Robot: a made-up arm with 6 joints.
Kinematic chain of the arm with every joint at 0, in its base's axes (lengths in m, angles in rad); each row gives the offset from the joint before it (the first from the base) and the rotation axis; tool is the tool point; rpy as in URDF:
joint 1: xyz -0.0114 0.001 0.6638 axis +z
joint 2: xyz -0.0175 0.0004 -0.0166 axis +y
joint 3: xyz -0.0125 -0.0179 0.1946 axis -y
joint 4: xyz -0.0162 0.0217 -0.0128 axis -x
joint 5: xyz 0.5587 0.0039 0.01 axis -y
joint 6: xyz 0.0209 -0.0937 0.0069 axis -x
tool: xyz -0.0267 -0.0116 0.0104 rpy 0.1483 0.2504 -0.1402
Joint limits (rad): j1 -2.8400..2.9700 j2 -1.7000..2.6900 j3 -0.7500..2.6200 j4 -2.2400..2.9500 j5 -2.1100..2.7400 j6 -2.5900..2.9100
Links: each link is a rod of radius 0.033 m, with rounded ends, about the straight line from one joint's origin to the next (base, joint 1, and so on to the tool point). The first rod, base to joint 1, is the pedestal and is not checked.
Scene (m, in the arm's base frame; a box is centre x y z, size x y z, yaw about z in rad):
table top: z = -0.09
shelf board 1: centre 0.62 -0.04 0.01 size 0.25 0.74 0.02 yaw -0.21
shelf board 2: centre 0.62 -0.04 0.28 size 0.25 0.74 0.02 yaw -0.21
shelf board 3: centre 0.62 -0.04 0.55 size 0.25 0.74 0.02 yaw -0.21
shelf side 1: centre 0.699 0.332 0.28 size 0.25 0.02 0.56 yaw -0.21
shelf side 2: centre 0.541 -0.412 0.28 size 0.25 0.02 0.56 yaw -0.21
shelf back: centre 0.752 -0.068 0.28 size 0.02 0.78 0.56 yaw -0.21
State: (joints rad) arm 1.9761 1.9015 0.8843 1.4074 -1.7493 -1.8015
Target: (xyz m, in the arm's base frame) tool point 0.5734 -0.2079 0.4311
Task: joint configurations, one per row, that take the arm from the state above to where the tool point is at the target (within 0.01 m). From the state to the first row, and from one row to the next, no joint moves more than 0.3 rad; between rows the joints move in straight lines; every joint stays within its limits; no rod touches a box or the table.
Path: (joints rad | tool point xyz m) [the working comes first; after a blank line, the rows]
Joints at the target: -0.2942 1.2435 0.5313 1.0420 -1.6821 -1.8404
Straight joint move there: touches shelf board 2.

1: 1.6958 1.6910 0.6800 1.3104 -1.7169 -1.8364 | -0.0735 0.5315 0.2269
2: 1.4154 1.4806 0.4757 1.2134 -1.6846 -1.8713 | 0.0848 0.5252 0.2694
3: 1.1351 1.2701 0.2714 1.1164 -1.6522 -1.9063 | 0.2300 0.4647 0.3101
4: 0.8547 1.0597 0.0671 1.0194 -1.6199 -1.9412 | 0.3428 0.3594 0.3472
5: 0.5744 0.8492 -0.1371 0.9223 -1.5875 -1.9761 | 0.4099 0.2256 0.3791
6: 0.2940 0.6388 -0.3414 0.8253 -1.5552 -2.0110 | 0.4254 0.0829 0.4044
7: 0.0137 0.4283 -0.5457 0.7283 -1.5228 -2.0460 | 0.3919 -0.0490 0.4220
8: -0.2667 0.2179 -0.7500 0.6313 -1.4905 -2.0809 | 0.3193 -0.1538 0.4311
9: -0.2722 0.4230 -0.4937 0.7135 -1.5288 -2.0328 | 0.3816 -0.1676 0.4426
10: -0.2777 0.6281 -0.2375 0.7956 -1.5671 -1.9847 | 0.4395 -0.1804 0.4476
11: -0.2832 0.8333 0.0188 0.8777 -1.6055 -1.9366 | 0.4916 -0.1916 0.4467
12: -0.2887 1.0384 0.2751 0.9598 -1.6438 -1.8885 | 0.5366 -0.2009 0.4409
13: -0.2942 1.2435 0.5313 1.0420 -1.6821 -1.8404 | 0.5734 -0.2079 0.4311

